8 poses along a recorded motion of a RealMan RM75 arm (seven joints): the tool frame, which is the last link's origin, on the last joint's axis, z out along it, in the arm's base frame.
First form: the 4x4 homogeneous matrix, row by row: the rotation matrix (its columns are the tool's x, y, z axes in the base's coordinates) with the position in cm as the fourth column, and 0 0 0 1 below. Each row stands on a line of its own.
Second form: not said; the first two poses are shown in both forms.
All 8 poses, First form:
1:
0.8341 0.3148 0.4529 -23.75
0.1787 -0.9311 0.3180 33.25
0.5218 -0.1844 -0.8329 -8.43
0 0 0 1
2:
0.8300 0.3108 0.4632 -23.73
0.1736 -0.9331 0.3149 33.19
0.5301 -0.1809 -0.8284 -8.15
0 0 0 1
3:
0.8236 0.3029 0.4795 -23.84
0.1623 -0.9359 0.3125 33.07
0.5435 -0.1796 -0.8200 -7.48
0 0 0 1
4:
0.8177 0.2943 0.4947 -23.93
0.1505 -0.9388 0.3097 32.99
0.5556 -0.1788 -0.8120 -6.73
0 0 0 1
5:
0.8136 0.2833 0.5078 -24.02
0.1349 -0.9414 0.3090 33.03
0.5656 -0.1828 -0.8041 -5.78
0 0 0 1
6:
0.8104 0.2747 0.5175 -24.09
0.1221 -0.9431 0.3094 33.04
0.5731 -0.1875 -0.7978 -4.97
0 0 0 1
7:
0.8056 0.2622 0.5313 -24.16
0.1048 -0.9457 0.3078 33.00
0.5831 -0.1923 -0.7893 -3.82
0 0 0 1
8:
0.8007 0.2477 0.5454 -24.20
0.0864 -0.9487 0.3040 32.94
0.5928 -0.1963 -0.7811 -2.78
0 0 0 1
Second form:
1:
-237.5 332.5 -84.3
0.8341 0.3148 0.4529
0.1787 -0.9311 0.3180
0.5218 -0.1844 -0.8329

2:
-237.3 331.9 -81.5
0.8300 0.3108 0.4632
0.1736 -0.9331 0.3149
0.5301 -0.1809 -0.8284

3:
-238.4 330.7 -74.8
0.8236 0.3029 0.4795
0.1623 -0.9359 0.3125
0.5435 -0.1796 -0.8200

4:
-239.3 329.9 -67.3
0.8177 0.2943 0.4947
0.1505 -0.9388 0.3097
0.5556 -0.1788 -0.8120

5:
-240.2 330.3 -57.8
0.8136 0.2833 0.5078
0.1349 -0.9414 0.3090
0.5656 -0.1828 -0.8041

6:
-240.9 330.4 -49.7
0.8104 0.2747 0.5175
0.1221 -0.9431 0.3094
0.5731 -0.1875 -0.7978

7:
-241.6 330.0 -38.2
0.8056 0.2622 0.5313
0.1048 -0.9457 0.3078
0.5831 -0.1923 -0.7893

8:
-242.0 329.4 -27.8
0.8007 0.2477 0.5454
0.0864 -0.9487 0.3040
0.5928 -0.1963 -0.7811

